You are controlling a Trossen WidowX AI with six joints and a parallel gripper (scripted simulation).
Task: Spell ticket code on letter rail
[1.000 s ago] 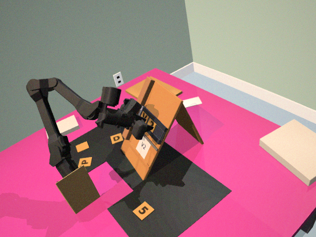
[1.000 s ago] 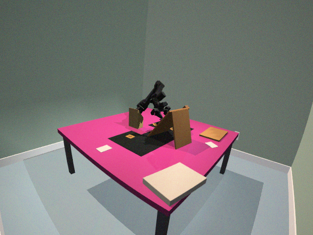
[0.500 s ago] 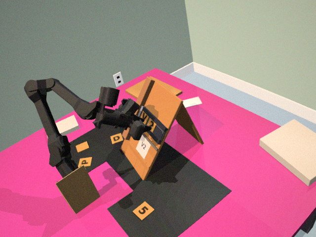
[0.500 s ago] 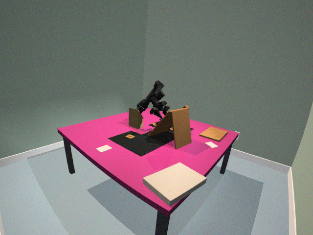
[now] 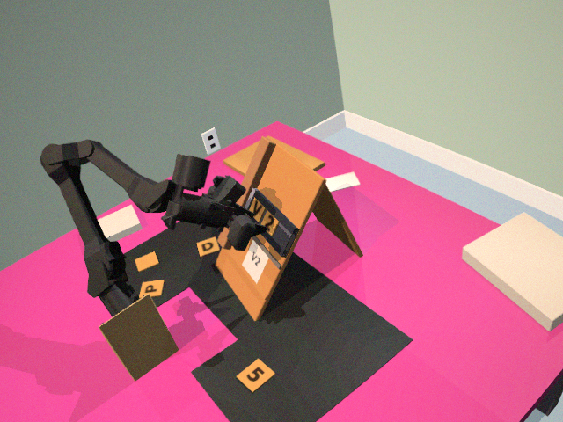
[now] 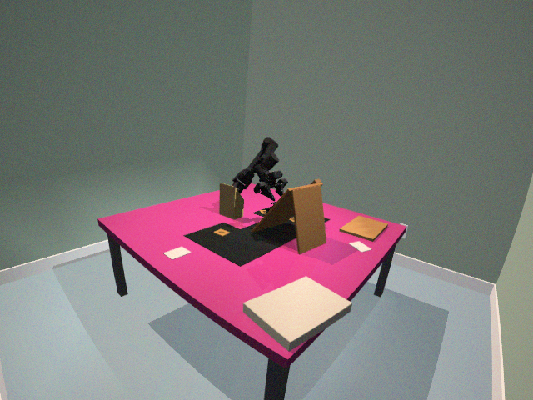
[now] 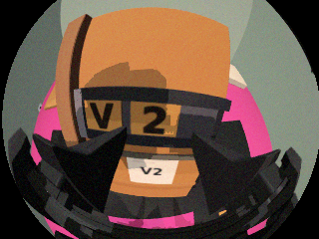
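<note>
My gripper tip is 100 mm above the white ticket, 30 mm past it and 10 mm to the right of it. The rest, counted from my gripper tip: white block (570 mm to the left, 200 mm behind, 170 mm below); then orange flat panel (410 mm to the left, 340 mm ahead, 180 mm below); then black mat (180 mm below, 130 mm behind, 40 mm to the left).
</note>
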